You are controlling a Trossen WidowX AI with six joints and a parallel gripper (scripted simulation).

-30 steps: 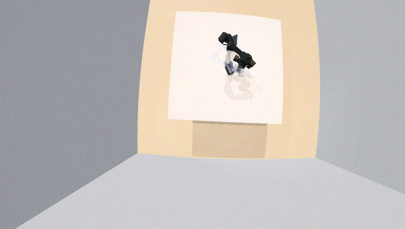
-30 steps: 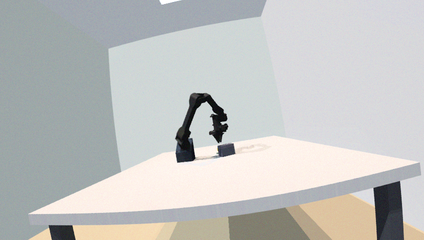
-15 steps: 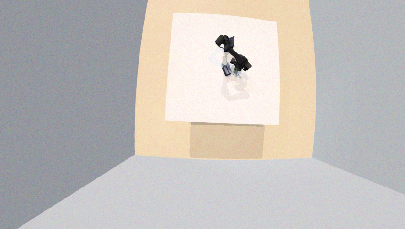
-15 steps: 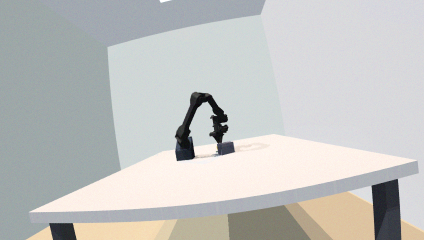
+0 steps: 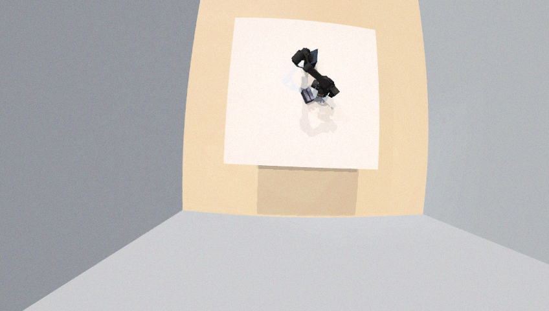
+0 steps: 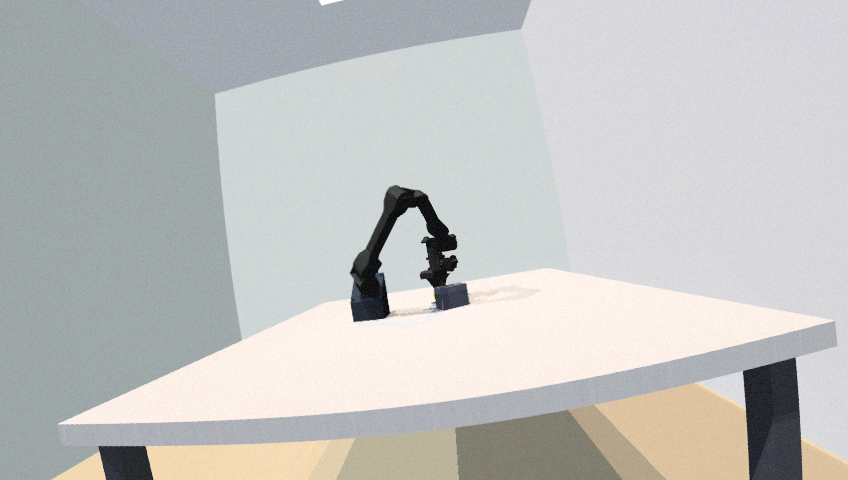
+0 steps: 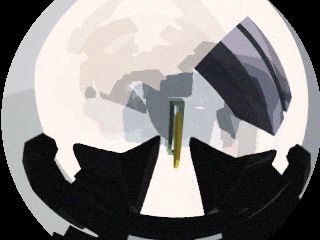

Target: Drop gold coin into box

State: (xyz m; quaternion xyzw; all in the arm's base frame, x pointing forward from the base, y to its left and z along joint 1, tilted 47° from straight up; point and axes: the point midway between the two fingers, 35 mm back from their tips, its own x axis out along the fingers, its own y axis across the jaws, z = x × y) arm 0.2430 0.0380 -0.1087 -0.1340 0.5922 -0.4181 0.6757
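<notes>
Now: gripper tip right at the coin.
</notes>
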